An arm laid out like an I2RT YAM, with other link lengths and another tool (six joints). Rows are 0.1 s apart.
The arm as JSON. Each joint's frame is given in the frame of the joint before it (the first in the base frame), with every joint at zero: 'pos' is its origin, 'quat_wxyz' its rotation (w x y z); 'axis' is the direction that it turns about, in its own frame. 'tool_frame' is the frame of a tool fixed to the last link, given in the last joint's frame.
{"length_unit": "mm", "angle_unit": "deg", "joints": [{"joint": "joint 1", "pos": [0.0, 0.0, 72.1], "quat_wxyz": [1.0, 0.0, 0.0, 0.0], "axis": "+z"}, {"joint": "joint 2", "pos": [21.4, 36.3, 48.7], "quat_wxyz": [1.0, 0.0, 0.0, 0.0], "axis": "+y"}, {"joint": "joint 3", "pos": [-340.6, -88.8, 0.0], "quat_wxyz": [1.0, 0.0, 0.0, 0.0], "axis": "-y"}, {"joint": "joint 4", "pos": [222.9, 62.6, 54.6], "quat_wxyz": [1.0, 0.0, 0.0, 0.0], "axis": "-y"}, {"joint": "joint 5", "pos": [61.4, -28.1, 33.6], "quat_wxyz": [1.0, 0.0, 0.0, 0.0], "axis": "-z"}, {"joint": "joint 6", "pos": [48.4, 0.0, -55.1], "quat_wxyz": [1.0, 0.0, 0.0, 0.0], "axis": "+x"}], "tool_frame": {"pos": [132.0, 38.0, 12.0], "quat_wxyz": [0.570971, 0.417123, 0.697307, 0.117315]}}
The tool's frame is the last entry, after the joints.
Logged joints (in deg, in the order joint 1, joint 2, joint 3, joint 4, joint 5, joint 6), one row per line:
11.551 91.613 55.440 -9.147 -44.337 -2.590
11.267 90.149 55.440 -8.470 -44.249 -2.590
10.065 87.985 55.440 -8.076 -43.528 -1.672
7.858 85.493 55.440 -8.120 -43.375 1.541
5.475 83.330 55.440 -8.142 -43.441 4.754
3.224 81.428 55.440 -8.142 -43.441 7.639
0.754 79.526 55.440 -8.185 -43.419 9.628
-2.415 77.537 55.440 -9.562 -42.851 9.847
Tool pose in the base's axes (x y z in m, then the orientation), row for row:
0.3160 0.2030 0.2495 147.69 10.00 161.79
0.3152 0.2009 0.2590 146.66 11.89 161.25
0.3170 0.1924 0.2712 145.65 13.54 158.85
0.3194 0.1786 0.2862 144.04 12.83 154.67
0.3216 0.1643 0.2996 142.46 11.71 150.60
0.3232 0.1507 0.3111 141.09 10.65 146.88
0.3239 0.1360 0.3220 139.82 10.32 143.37
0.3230 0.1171 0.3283 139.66 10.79 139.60
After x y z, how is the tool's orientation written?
As angles about the fixed x, y, z axes (roll, pitch, yaw), in degrees.
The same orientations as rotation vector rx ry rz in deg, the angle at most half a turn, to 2 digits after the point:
21.26 158.24 43.44
20.79 156.04 43.82
22.84 153.33 43.69
28.24 151.28 44.91
33.65 149.29 46.30
38.56 147.25 47.47
42.66 144.73 48.08
46.77 142.16 46.68

